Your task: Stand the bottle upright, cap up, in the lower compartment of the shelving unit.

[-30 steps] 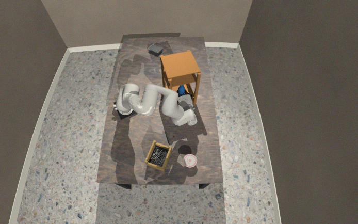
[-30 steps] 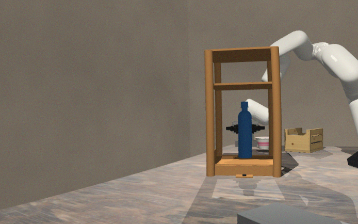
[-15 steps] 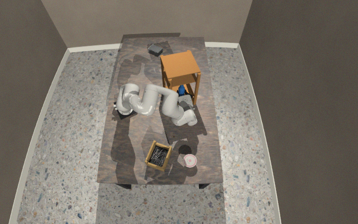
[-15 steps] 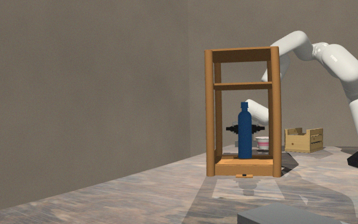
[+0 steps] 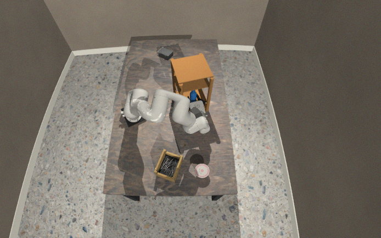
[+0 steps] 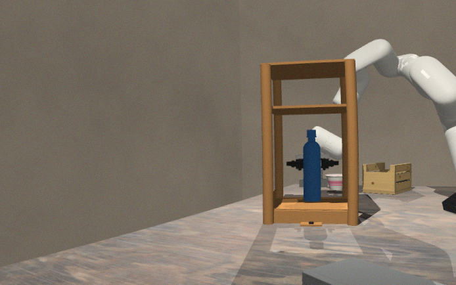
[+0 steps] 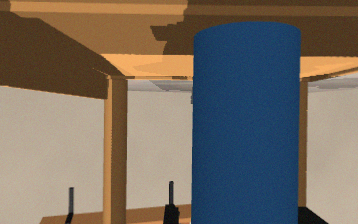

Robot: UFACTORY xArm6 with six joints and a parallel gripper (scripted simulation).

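The orange shelving unit is 10 mm behind my hand, 60 mm to the left of it and 60 mm above it. The rest, counted from my hand: pink-rimmed white bowl: 30 mm behind, 520 mm to the right, 100 mm below; grey block: 150 mm behind, 640 mm to the left, 110 mm below.
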